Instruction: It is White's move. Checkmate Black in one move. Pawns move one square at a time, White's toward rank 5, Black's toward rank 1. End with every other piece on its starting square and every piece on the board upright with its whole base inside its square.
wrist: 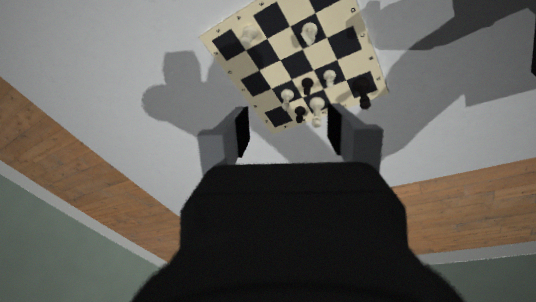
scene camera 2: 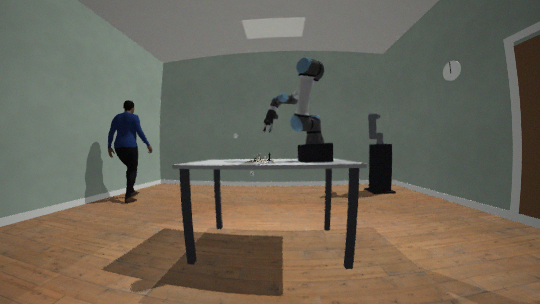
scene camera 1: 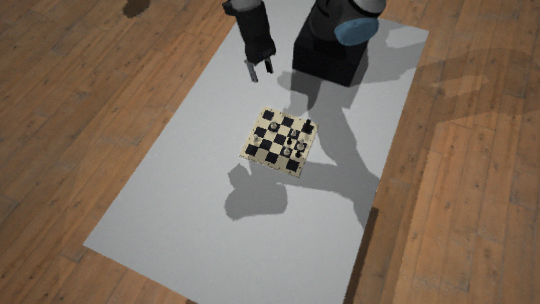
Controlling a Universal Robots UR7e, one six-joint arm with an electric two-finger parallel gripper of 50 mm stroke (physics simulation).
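Frame: origin at the arm's base, x ahead, y left, z up, level; centimetres.
Seen in the pictures: gripper, between the fingertips: point(wrist: 287, 121) point(scene camera 2: 266, 131) point(scene camera 1: 262, 76); arm's base, origin of its link: point(scene camera 2: 314, 143) point(scene camera 1: 329, 23).
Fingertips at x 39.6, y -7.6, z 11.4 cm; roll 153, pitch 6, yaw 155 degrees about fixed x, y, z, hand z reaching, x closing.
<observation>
Pixels of each thing's middle, then the offset from my fingertips to it. "spot": a spot on its surface instead. Level surfaces: height alone.
- chessboard, a spot on its surface: point(wrist: 206, 39) point(scene camera 1: 242, 153) spot: dy -1.5, dx +15.3, dz -24.6 cm
- black tall piece, middle of its body: point(wrist: 363, 96) point(scene camera 1: 307, 124) dy +15.2, dx -3.2, dz -21.4 cm
- white tall piece, middle of its body: point(wrist: 316, 114) point(scene camera 1: 301, 143) dy +15.9, dx +4.5, dz -21.4 cm
- B2, middle of its body: point(wrist: 329, 80) dy +11.7, dx +0.8, dz -23.0 cm
- B4, middle of its body: point(wrist: 286, 102) dy +12.3, dx +8.4, dz -22.4 cm
- white piece, middle of its body: point(wrist: 308, 35) dy +3.8, dx +0.9, dz -22.6 cm
- grey-white table, height of its surface: dz -25.2 cm
My gripper point(scene camera 1: 263, 77) point(scene camera 2: 267, 131) point(wrist: 287, 122) is open and empty, high above the table. The chessboard point(scene camera 1: 245, 157) point(wrist: 206, 39) lies flat. By its labels in the wrist view, a black tall piece point(scene camera 1: 308, 125) point(wrist: 363, 87) stands on A1, a white tall piece point(scene camera 1: 300, 146) point(wrist: 317, 106) on A3 and a black pawn point(scene camera 1: 298, 154) point(wrist: 300, 113) on A4. White pawns are on B2 point(wrist: 329, 76) and B4 point(wrist: 287, 95), with a black pawn point(wrist: 307, 84) on B3. A white piece point(wrist: 309, 31) is on D2, another point(wrist: 248, 36) on E4. All look upright; exact types are unclear.
The board lies on the grey-white table point(scene camera 1: 165, 215) point(scene camera 2: 225, 164). The black robot base point(scene camera 1: 327, 62) point(scene camera 2: 315, 152) stands behind it in scene camera 1. Arm shadows cross the table and part of the board. A person point(scene camera 2: 127, 135) is at the left of the room.
</observation>
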